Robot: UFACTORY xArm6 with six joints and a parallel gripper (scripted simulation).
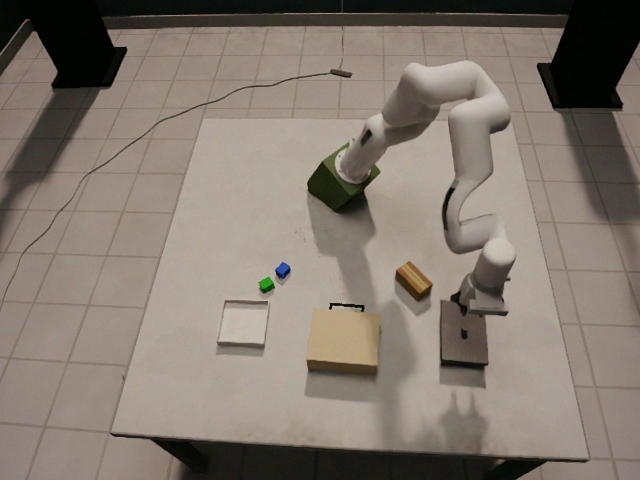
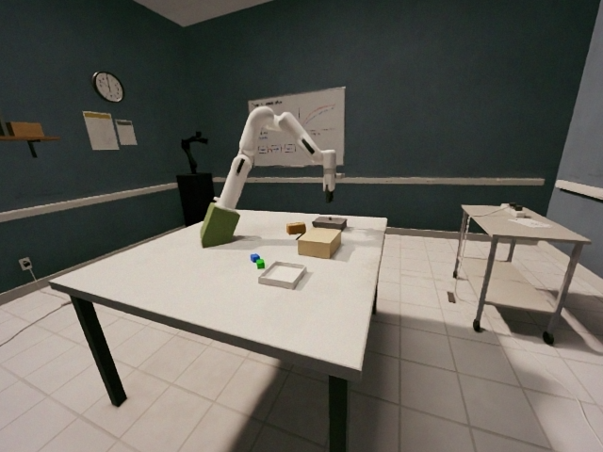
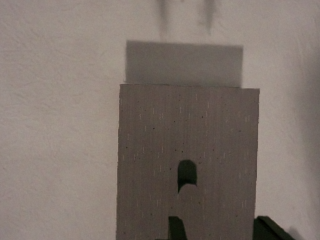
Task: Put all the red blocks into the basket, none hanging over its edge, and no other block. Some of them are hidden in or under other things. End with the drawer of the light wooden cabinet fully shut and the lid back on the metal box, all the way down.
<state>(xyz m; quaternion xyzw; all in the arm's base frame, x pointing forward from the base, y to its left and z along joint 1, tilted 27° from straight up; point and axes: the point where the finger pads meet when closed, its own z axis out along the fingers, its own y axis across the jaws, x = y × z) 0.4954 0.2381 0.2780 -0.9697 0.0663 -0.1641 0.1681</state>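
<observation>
My hand is 140 mm above the grey metal lid. The rest, counted from my hand: blue block 540 mm to the right, 230 mm behind, 170 mm below; then light wooden cabinet 350 mm to the right, 150 mm below, 20 mm ahead; then drawer 340 mm to the right, 150 mm below, 10 mm ahead.
</observation>
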